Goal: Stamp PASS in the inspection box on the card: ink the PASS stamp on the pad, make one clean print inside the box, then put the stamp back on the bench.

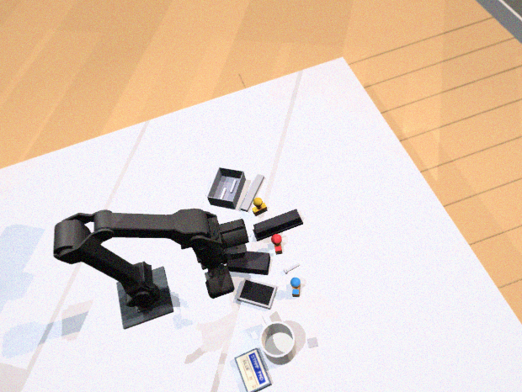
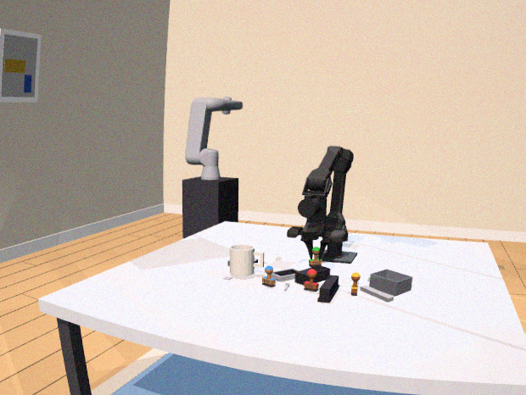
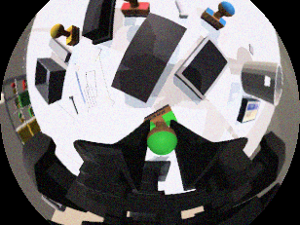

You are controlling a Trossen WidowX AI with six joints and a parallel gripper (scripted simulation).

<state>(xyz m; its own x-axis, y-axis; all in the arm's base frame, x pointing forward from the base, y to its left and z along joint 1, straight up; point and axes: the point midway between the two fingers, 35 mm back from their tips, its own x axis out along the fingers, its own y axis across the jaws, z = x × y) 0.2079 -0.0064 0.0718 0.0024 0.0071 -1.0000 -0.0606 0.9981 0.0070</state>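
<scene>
Now: the dark ink pad 80 mm ahead of my gripper tip, 70 mm to the right of it and 40 mm below it. The rest, counted from my gripper tip: black block (80 mm ahead, 30 mm below, 20 mm to the left); then green-knobbed stamp (right at my gripper tip); then beige card (130 mm to the left, 50 mm below, 40 mm ahead).
</scene>
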